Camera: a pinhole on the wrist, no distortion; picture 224 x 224 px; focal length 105.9 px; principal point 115.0 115.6 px. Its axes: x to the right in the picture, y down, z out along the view. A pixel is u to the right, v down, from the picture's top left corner.
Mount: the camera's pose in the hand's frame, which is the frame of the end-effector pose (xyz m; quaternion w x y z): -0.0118 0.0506 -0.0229 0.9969 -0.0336 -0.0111 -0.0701
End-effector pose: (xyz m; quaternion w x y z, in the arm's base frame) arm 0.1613 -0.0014 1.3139 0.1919 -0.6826 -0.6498 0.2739
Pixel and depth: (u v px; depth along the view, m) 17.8 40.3 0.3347
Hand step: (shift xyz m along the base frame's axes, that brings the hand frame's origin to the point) -0.2933 -0.3726 -0.1294
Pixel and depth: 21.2 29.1 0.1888
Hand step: -0.1590 -0.2114 -0.0671
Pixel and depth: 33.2 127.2 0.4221
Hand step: -0.1093 -0.3831 -0.3636
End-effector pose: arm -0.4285 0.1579 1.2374 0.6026 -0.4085 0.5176 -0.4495
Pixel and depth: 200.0 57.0 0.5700
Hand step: 0.5627 -0.4324 0.2496
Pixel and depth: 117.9 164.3 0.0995
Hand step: 0.0847 0.0330 -0.0872
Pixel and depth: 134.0 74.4 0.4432
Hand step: 0.4189 -0.0484 0.1436
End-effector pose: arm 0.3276 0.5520 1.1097 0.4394 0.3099 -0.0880 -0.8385
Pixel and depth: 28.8 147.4 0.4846
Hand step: 0.0944 0.0850 0.6402
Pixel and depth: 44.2 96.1 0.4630
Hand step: -0.0897 0.1887 0.5126
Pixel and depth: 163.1 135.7 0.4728
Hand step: -0.2576 -0.3032 0.3243
